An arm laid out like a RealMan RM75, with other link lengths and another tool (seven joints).
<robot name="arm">
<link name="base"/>
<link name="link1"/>
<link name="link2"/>
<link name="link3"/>
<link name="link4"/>
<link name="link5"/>
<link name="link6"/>
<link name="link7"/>
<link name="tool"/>
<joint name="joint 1" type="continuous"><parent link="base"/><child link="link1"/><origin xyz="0 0 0.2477" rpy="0 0 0"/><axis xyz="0 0 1"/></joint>
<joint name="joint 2" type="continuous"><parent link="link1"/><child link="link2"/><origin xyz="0 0 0" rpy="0 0 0"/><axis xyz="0 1 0"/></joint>
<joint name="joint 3" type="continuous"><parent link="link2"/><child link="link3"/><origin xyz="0 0 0.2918" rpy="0 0 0"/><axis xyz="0 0 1"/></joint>
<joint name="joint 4" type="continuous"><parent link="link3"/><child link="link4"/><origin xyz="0 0 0" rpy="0 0 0"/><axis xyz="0 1 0"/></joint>
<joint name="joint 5" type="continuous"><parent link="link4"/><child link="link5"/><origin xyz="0 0 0.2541" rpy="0 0 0"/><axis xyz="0 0 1"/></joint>
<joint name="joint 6" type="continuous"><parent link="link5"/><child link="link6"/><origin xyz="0 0 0" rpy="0 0 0"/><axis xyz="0 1 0"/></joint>
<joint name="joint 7" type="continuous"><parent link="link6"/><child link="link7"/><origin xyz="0 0 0.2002" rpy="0 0 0"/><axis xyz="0 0 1"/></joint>
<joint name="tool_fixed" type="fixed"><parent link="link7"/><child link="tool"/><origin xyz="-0.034 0.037 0.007" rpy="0 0.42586 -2.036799"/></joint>
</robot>
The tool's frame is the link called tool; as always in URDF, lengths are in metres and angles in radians. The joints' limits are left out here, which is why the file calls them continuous.
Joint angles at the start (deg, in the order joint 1, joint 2, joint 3, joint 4, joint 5, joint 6, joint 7):
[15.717, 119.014, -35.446, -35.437, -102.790, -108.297, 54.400]
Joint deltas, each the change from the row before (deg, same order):
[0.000, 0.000, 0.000, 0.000, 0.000, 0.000, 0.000]
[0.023, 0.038, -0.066, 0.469, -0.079, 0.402, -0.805]
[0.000, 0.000, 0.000, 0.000, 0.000, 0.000, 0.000]
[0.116, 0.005, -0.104, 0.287, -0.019, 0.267, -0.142]
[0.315, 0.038, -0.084, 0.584, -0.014, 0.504, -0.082]
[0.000, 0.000, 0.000, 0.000, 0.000, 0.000, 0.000]
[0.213, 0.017, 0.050, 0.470, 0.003, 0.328, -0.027]
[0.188, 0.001, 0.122, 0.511, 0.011, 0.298, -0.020]
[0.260, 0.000, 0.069, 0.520, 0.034, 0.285, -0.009]
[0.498, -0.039, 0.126, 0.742, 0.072, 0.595, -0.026]
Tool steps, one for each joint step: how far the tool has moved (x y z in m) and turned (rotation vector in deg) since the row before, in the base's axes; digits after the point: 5 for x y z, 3 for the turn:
[0.00000, 0.00000, 0.00000, 0.000, 0.000, 0.000]
[0.00082, -0.00004, -0.00262, 0.321, -0.230, 0.052]
[0.00000, 0.00000, 0.00000, 0.000, 0.000, 0.000]
[-0.00006, 0.00071, -0.00141, -0.048, -0.033, -0.080]
[-0.00063, 0.00200, -0.00247, -0.129, 0.103, -0.253]
[0.00000, 0.00000, 0.00000, 0.000, 0.000, 0.000]
[-0.00031, 0.00140, -0.00144, -0.049, 0.163, -0.271]
[-0.00010, 0.00126, -0.00118, -0.018, 0.217, -0.335]
[-0.00056, 0.00152, -0.00127, -0.062, 0.234, -0.239]
[-0.00089, 0.00346, -0.00172, 0.038, 0.201, -0.357]

